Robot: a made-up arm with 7 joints.
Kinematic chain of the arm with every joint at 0, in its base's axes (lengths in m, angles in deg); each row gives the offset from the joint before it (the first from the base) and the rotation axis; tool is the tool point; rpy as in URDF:
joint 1: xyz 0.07 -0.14 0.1 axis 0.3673 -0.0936 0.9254
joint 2: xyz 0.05 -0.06 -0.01 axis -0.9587 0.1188 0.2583
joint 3: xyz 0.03 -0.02 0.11 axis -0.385 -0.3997 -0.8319
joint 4: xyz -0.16 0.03 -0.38 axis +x
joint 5: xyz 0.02 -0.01 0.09 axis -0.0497 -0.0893 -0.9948
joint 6: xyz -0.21 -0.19 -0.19 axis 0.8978 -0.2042 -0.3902
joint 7: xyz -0.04 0 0.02 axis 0.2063 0.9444 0.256
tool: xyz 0.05 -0.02 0.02 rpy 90 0 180
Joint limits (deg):
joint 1: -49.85..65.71
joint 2: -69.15..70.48
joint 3: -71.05..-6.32
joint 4: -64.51..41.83
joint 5: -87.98..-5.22
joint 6: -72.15..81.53
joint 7: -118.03..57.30
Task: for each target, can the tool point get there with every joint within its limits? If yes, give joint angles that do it. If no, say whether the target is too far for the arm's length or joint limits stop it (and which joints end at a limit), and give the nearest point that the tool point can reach.
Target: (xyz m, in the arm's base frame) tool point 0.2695 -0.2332 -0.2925
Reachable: yes | joints 54.84 10.53 -62.61 1.74 -66.42 -60.20 -66.72
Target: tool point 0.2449 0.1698 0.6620
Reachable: no: joint limits stop it (at a limit: joint 1, joint 2, joint 4) | nearest point -0.0235 -0.1522 0.4692 | short by 0.461 m
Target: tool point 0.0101 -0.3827 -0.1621
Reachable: yes | joints -20.90 -43.42 -64.95 -52.01 -35.81 57.50 -36.51
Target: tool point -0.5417 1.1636 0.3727
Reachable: no: too far | nearest point -0.2049 0.3219 0.0265 | short by 0.970 m
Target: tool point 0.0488 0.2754 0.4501
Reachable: no: joint limits stop it (at a limit: joint 1, joint 2, joint 4) | nearest point -0.0914 -0.0820 0.3852 | short by 0.389 m
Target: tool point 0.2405 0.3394 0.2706
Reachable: no: joint limits stop it (at a limit: joint 2, joint 4, joint 5) | nearest point 0.1115 0.3089 -0.0229 | short by 0.322 m
